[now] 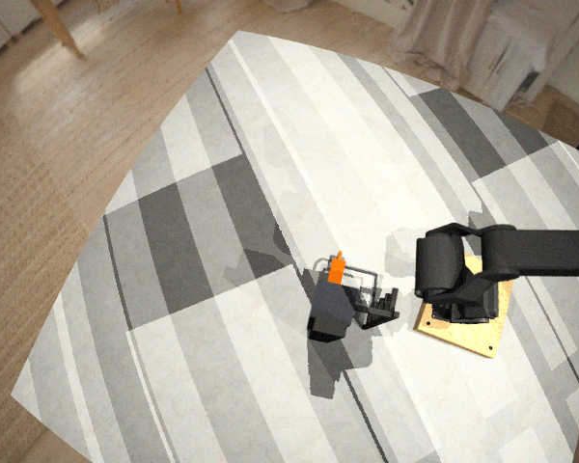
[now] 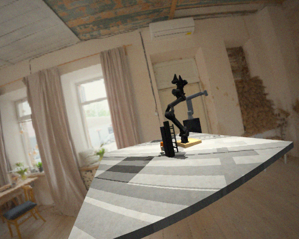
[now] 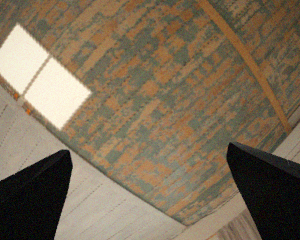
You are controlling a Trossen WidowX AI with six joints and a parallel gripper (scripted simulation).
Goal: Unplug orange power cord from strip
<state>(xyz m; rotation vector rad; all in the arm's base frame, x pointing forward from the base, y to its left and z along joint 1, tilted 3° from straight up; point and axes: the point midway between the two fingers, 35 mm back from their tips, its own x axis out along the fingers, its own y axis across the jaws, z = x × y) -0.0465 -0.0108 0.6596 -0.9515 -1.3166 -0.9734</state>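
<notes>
The plug lies 630 mm below my gripper tip, 320 mm ahead of it and 20 mm to the left of it.
</notes>
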